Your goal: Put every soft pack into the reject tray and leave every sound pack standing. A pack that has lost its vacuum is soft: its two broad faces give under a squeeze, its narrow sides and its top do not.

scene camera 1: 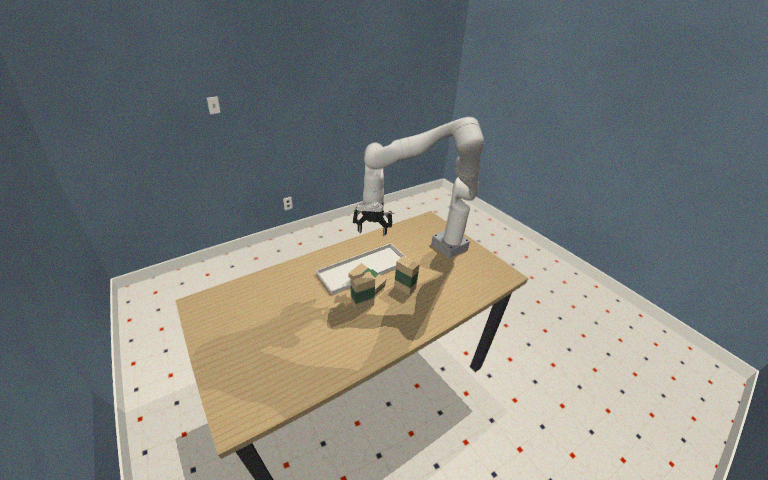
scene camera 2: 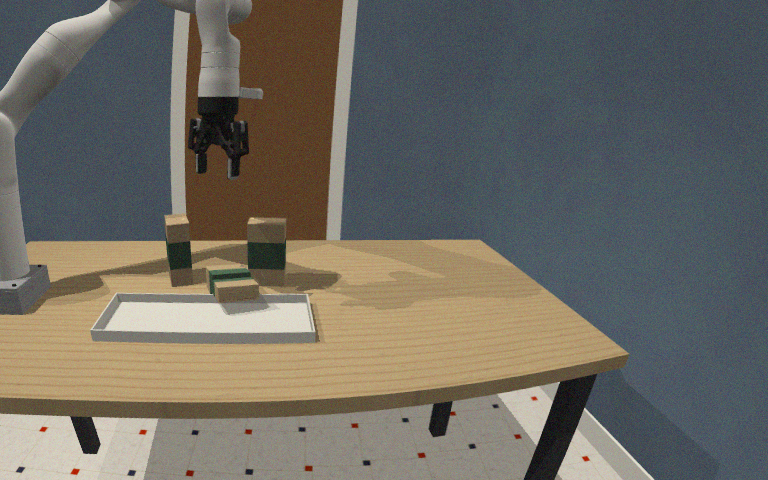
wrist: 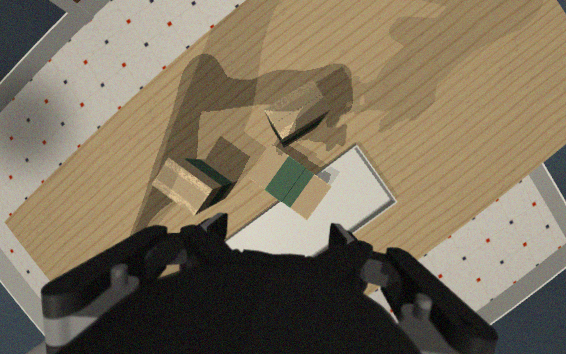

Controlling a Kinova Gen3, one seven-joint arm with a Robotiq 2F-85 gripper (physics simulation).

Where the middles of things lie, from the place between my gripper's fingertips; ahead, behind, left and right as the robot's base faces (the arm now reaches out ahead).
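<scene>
So you can picture it, the white reject tray [scene camera 2: 129, 317] is 24 cm below my hand, and it's also 8 cm to the right of my hand and 4 cm behind it.
</scene>
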